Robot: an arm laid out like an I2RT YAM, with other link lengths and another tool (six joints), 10 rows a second.
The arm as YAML. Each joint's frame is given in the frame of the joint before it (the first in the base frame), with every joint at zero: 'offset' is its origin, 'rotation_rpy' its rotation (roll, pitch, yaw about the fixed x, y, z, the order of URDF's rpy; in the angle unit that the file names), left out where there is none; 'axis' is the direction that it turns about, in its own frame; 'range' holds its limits. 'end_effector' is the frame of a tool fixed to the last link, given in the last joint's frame.
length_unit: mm
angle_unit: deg
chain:
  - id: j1
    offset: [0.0, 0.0, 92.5]
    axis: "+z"
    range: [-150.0, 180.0]
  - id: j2
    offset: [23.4, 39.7, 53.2]
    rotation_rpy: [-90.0, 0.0, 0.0]
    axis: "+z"
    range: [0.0, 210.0]
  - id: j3
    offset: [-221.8, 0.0, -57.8]
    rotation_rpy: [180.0, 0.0, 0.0]
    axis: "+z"
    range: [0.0, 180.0]
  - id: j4
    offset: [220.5, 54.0, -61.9]
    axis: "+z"
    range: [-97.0, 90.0]
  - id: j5
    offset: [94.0, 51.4, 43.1]
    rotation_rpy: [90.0, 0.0, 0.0]
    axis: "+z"
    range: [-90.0, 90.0]
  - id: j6
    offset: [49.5, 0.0, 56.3]
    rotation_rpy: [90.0, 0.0, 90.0]
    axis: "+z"
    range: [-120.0, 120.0]
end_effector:
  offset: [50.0, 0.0, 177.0]
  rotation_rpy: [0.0, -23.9, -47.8]
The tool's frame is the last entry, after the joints.
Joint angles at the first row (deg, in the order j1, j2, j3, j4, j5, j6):
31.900, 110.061, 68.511, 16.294, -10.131, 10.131
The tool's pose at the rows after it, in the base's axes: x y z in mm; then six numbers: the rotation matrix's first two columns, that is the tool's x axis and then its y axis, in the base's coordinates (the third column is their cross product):
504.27 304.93 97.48 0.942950 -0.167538 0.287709 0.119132 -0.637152 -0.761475
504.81 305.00 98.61 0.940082 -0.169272 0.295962 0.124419 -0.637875 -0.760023
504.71 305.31 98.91 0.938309 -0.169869 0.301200 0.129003 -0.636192 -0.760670
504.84 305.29 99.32 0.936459 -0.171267 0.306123 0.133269 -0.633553 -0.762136
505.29 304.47 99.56 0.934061 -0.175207 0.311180 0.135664 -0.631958 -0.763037
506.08 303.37 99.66 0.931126 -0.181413 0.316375 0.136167 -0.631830 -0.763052
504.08 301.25 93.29 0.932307 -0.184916 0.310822 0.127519 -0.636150 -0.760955
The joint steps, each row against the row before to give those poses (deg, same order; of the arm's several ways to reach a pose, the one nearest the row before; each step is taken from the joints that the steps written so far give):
0.109, 0.000, -0.393, 0.766, 0.197, -0.110
0.110, -0.002, -0.264, 0.633, 0.328, -0.174
0.065, 0.001, -0.436, 0.786, 0.087, -0.044
0.001, 0.000, -0.461, 0.855, 0.022, 0.000
-0.023, 0.001, -0.479, 0.852, 0.175, 0.022
0.023, 0.065, -0.372, 0.764, 0.394, 0.044
0.064, 0.175, -0.917, 0.633, 0.348, 0.130

